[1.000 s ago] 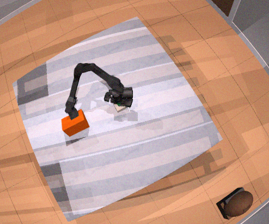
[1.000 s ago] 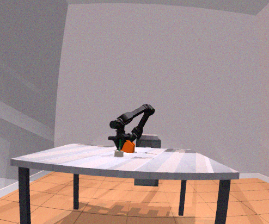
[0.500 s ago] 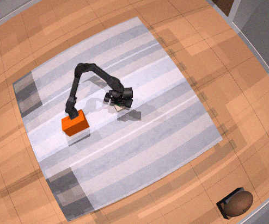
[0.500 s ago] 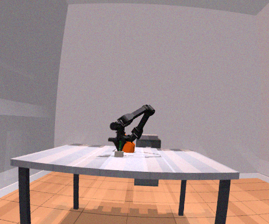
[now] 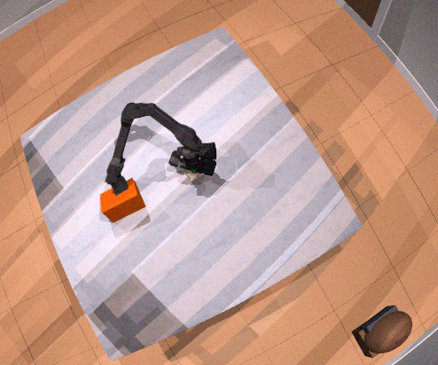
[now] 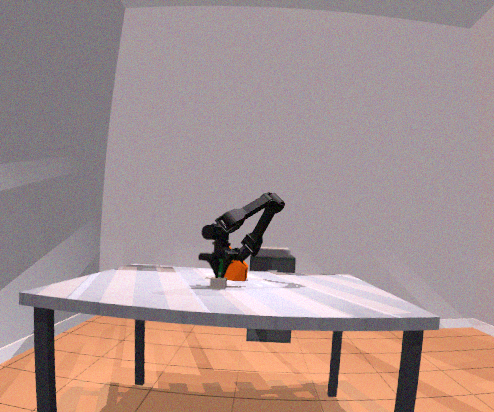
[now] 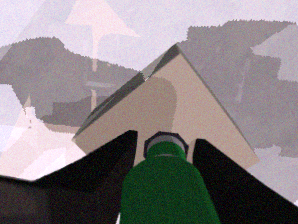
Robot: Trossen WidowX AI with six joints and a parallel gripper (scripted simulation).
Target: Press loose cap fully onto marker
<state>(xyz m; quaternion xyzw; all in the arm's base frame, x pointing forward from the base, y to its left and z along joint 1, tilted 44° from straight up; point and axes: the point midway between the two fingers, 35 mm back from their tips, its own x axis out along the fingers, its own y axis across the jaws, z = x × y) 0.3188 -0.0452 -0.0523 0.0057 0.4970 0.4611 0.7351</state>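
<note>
The holder block is 2 cm below my gripper tip. From my gripper tip the other things lie so: green marker cap: 5 cm above.
</note>
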